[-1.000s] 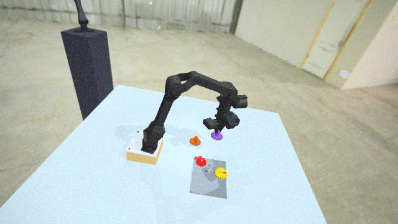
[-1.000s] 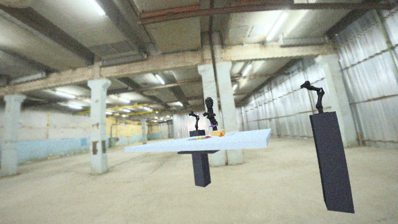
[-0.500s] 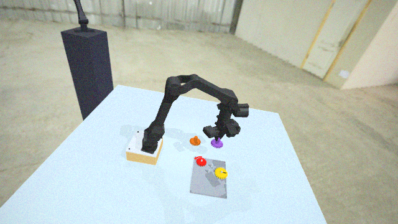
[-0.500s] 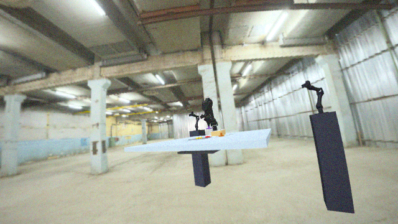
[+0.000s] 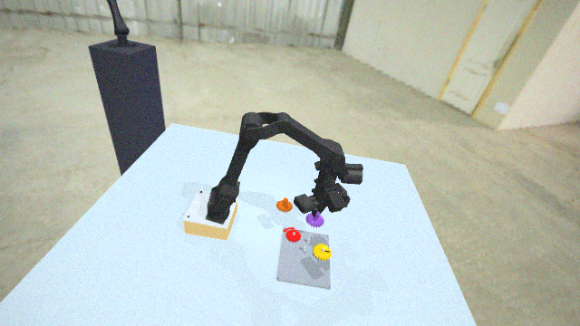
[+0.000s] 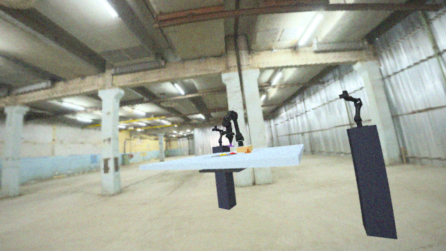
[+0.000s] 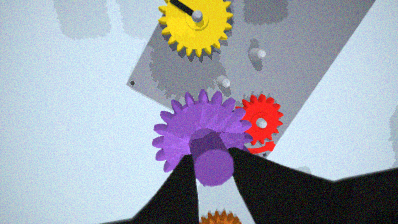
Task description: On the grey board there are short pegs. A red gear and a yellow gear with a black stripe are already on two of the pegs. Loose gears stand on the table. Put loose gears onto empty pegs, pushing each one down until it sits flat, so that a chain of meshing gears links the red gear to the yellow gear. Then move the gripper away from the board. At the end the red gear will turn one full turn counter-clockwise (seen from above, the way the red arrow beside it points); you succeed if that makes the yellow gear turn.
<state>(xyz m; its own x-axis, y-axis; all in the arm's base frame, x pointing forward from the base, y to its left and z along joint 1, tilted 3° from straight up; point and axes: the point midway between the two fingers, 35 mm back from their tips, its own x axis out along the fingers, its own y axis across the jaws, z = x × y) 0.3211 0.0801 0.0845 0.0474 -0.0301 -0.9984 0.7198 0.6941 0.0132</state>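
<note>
Right now the red gear is 9 cm below my gripper tip, 6 cm behind it and 3 cm to the right of it. Also, from my gripper tip: orange gear (12 cm behind, 11 cm to the left, 9 cm below); purple gear (1 cm below); yellow gear (9 cm below, 7 cm to the right, 5 cm ahead).
</note>
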